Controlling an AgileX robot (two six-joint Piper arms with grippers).
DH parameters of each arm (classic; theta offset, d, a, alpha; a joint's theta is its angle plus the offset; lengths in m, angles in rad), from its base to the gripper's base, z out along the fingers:
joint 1: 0 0.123 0 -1.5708
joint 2: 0.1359 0 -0.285 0
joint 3: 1.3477 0 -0.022 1.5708
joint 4: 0 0.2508 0 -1.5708
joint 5: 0 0 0.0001 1.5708
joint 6: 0 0.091 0 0
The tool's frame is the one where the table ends.
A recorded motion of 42 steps. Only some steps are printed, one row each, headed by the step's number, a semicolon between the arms.
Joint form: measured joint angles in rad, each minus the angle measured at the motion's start. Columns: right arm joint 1, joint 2, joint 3, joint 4, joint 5, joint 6; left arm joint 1, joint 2, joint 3, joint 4, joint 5, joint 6.
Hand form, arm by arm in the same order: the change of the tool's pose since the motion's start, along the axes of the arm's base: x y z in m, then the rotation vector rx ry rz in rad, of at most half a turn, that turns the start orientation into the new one. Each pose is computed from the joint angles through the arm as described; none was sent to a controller.
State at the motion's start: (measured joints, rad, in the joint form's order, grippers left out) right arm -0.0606 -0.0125 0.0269 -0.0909 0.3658 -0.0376; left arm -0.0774 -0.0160 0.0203 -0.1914 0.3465 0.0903
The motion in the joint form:
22: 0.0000 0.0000 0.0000 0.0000 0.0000 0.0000; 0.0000 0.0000 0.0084 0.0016 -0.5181 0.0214
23: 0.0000 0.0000 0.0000 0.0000 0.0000 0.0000; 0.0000 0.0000 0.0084 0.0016 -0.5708 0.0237
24: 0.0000 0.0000 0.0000 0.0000 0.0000 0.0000; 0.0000 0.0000 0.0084 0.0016 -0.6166 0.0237
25: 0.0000 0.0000 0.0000 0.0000 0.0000 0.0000; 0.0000 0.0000 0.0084 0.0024 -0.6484 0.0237
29: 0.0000 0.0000 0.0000 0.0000 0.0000 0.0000; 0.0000 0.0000 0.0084 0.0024 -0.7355 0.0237
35: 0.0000 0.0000 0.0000 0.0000 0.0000 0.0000; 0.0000 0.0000 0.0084 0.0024 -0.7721 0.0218
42: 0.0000 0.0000 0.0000 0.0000 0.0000 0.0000; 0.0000 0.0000 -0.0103 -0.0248 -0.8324 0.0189
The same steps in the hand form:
22: 0.0000 0.0000 0.0000 0.0000 0.0000 0.0000; 0.0015 0.0087 0.0430 -0.0233 -0.5004 0.0978
23: 0.0000 0.0000 0.0000 0.0000 0.0000 0.0000; 0.0003 0.0097 0.0475 -0.0257 -0.5520 0.1083
24: 0.0000 0.0000 0.0000 0.0000 0.0000 0.0000; -0.0009 0.0106 0.0514 -0.0298 -0.5967 0.1175
25: 0.0000 0.0000 0.0000 0.0000 0.0000 0.0000; -0.0019 0.0111 0.0540 -0.0319 -0.6278 0.1237
29: 0.0000 0.0000 0.0000 0.0000 0.0000 0.0000; -0.0050 0.0128 0.0611 -0.0398 -0.7128 0.1411
35: 0.0000 0.0000 0.0000 0.0000 0.0000 0.0000; -0.0065 0.0135 0.0640 -0.0450 -0.7484 0.1482
42: 0.0000 0.0000 0.0000 0.0000 0.0000 0.0000; -0.0107 0.0159 0.0745 -0.0826 -0.8212 0.1689

